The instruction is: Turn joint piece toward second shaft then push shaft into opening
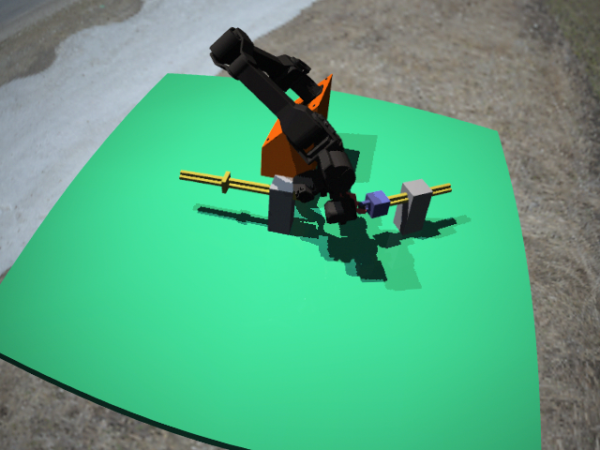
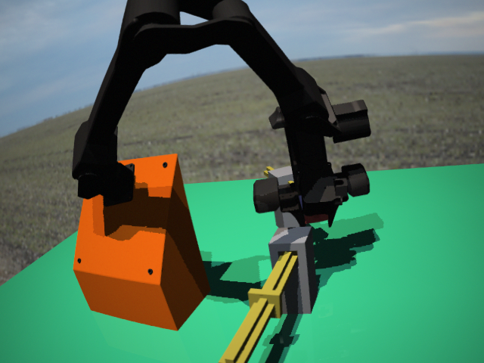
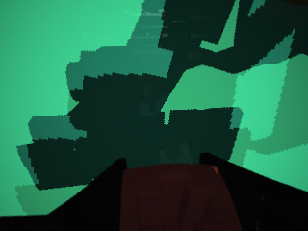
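Now: the red joint piece 1 cm to the left of my gripper tip and 4 cm above it.
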